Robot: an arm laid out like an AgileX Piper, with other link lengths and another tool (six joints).
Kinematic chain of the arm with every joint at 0, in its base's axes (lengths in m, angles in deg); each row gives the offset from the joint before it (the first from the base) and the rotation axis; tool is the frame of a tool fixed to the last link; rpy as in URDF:
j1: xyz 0 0 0.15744 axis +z
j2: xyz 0 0 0 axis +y
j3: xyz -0.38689 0 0.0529 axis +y
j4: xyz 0.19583 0 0.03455 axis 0.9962 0 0.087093
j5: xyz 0 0 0 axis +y
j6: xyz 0.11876 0 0.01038 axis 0.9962 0 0.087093
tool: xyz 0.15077 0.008 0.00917 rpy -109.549 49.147 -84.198
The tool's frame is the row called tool.
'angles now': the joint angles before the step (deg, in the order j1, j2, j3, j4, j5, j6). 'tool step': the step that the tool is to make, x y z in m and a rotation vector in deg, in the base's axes. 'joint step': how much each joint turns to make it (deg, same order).
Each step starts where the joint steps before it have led.
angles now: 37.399 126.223 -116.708 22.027 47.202 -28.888
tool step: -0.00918 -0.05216 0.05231 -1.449 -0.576 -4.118
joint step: -2.509 -7.867 1.822 -4.603 5.504 4.863
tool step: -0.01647 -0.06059 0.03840 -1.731 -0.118 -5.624
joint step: -2.845 -8.416 4.854 -4.350 3.556 4.614
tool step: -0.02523 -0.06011 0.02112 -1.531 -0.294 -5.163
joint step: -3.094 -8.799 8.731 -2.985 0.191 2.414
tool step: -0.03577 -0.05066 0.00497 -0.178 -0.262 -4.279
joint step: -2.962 -9.185 12.312 -0.877 -3.448 0.893
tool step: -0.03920 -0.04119 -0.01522 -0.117 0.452 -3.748
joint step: -2.556 -8.148 13.765 -0.199 -5.281 0.466
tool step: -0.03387 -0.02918 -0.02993 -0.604 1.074 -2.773
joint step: -1.666 -5.683 13.048 -0.155 -6.240 0.213
